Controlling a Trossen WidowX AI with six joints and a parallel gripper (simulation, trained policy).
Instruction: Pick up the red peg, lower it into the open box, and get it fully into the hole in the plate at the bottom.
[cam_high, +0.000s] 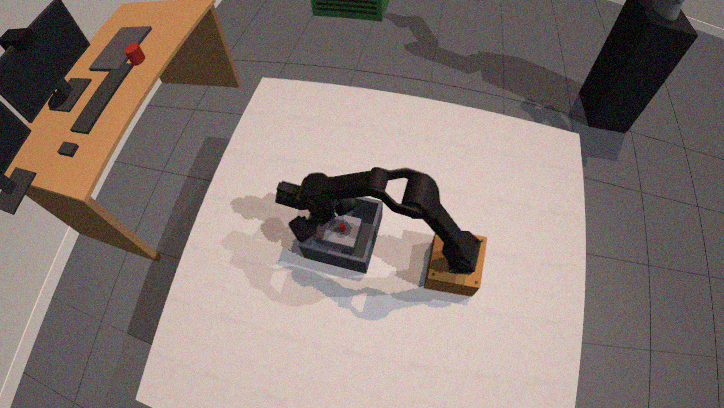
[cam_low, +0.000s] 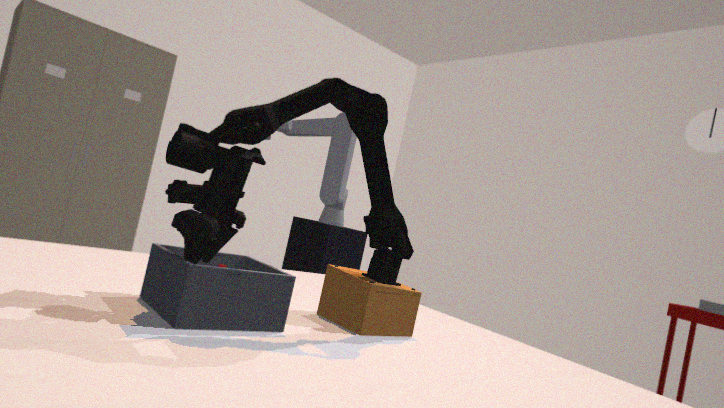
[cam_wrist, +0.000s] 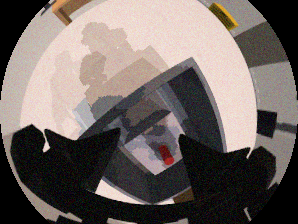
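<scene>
Right now the red peg is 5 cm behind my gripper tip, 3 cm below it and 1 cm to the left of it. Round my gripper tip: dark grey box: 5 cm below, 4 cm behind, 1 cm to the left; then light grey plate: 4 cm behind, 3 cm below, 1 cm to the left.
</scene>
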